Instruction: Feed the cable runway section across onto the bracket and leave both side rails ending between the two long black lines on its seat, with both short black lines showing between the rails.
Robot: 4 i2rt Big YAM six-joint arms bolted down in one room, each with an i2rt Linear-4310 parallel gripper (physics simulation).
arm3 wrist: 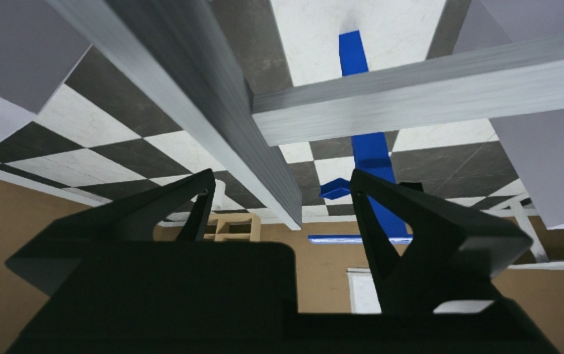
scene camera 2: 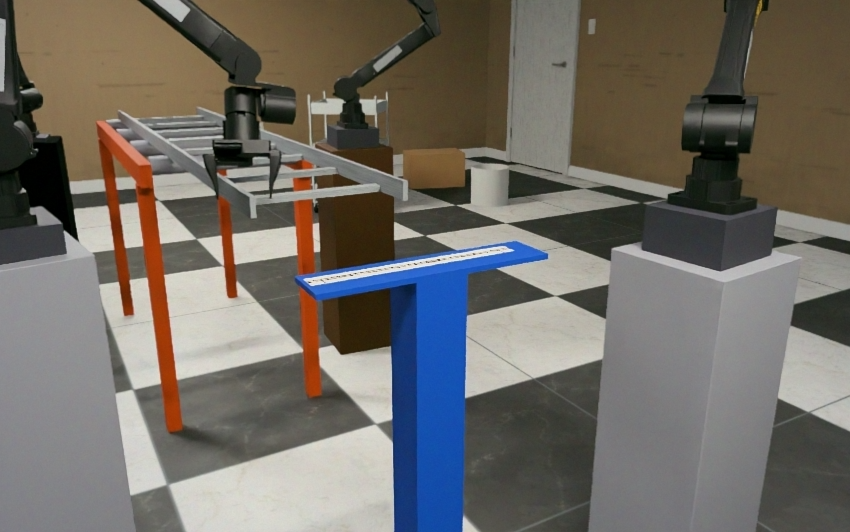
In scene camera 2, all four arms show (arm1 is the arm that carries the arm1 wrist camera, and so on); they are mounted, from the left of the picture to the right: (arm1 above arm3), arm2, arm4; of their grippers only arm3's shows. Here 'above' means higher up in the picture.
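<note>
The grey cable runway section (arm3 wrist: 210, 100) (scene camera 2: 169, 148), with two side rails and rungs, lies on the orange trestle (scene camera 2: 125, 152). Its near end sticks out past the trestle and is apart from the bracket. The blue bracket (arm3 wrist: 370, 150) (scene camera 2: 432, 376) stands right of the trestle; its seat (scene camera 2: 529, 252) bears a white marked strip (scene camera 2: 407, 266). The separate black lines are too small to tell. Arm3's gripper (arm3 wrist: 283, 172) (scene camera 2: 244, 195) is open at the near rail's end, with the rail showing between its fingers; contact cannot be told. The grippers of arm1, arm2 and arm4 do not show.
Arm4 (scene camera 2: 718, 125) stands on a grey pedestal (scene camera 2: 658, 376) right of the bracket. Arm2 (scene camera 2: 388, 59) stands on a brown pedestal (scene camera 2: 357, 282) behind the section. A cardboard box (scene camera 2: 432, 168) and a white bin (scene camera 2: 488, 185) stand on the floor further back.
</note>
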